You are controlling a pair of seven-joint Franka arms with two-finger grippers.
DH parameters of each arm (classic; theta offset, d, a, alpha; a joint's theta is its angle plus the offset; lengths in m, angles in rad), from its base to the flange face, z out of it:
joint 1: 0 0.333 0 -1.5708
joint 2: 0 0 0 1.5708
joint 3: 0 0.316 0.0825 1.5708
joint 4: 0 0 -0.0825 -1.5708
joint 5: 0 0.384 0 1.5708
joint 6: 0 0 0.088 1.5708
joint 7: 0 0.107 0 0
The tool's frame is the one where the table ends.
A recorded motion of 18 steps. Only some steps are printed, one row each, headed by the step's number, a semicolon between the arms.
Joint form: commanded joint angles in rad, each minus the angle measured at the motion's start. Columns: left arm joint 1, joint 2, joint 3, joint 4, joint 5, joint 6, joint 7; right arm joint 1, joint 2, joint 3, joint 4, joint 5, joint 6, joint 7.
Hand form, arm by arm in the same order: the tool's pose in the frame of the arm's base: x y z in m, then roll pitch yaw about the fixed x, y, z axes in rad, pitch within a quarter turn. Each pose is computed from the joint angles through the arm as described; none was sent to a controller.
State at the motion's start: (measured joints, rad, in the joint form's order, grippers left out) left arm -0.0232 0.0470 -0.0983 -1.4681 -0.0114 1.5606 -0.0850; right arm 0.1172 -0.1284 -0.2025 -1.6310 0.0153 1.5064 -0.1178
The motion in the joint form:
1: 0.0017 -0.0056 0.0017 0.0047 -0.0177 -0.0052 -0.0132; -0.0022 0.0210 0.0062 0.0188 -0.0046 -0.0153 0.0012
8: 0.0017 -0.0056 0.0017 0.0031 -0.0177 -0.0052 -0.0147; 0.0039 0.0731 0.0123 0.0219 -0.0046 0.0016 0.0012
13: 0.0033 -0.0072 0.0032 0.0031 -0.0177 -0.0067 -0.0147; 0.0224 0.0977 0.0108 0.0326 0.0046 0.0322 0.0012
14: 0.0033 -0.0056 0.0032 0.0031 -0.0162 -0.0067 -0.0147; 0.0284 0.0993 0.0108 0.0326 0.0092 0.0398 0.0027
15: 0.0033 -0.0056 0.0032 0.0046 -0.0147 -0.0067 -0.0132; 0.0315 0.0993 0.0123 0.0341 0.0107 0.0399 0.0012
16: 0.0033 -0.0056 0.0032 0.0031 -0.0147 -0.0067 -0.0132; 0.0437 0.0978 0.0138 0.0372 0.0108 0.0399 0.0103
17: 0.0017 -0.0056 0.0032 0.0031 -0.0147 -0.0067 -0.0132; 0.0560 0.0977 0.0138 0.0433 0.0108 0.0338 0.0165
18: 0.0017 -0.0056 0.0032 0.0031 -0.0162 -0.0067 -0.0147; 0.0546 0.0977 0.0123 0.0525 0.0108 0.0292 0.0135
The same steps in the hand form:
1: 0.5623 -0.0686 0.6507 3.1037 -0.0473 -0.0200; 0.5110 -0.0466 0.6544 -3.1084 0.0119 0.0375
8: 0.5623 -0.0686 0.6500 3.1038 -0.0457 -0.0185; 0.5294 -0.0384 0.6306 -3.1151 0.0440 0.0490
13: 0.5619 -0.0668 0.6507 3.1040 -0.0458 -0.0155; 0.5408 -0.0277 0.6253 -3.1126 0.0265 0.0654
14: 0.5624 -0.0667 0.6498 3.1055 -0.0443 -0.0155; 0.5423 -0.0239 0.6251 -3.1090 0.0200 0.0698
15: 0.5624 -0.0665 0.6505 3.1069 -0.0460 -0.0169; 0.5424 -0.0213 0.6258 -3.1077 0.0182 0.0759
16: 0.5624 -0.0665 0.6498 3.1071 -0.0445 -0.0169; 0.5423 -0.0139 0.6281 -3.1081 0.0139 0.0805
17: 0.5623 -0.0674 0.6498 3.1071 -0.0445 -0.0185; 0.5419 -0.0072 0.6305 -3.1081 0.0140 0.0867
18: 0.5623 -0.0676 0.6498 3.1055 -0.0443 -0.0171; 0.5415 -0.0088 0.6344 -3.1085 0.0093 0.0869

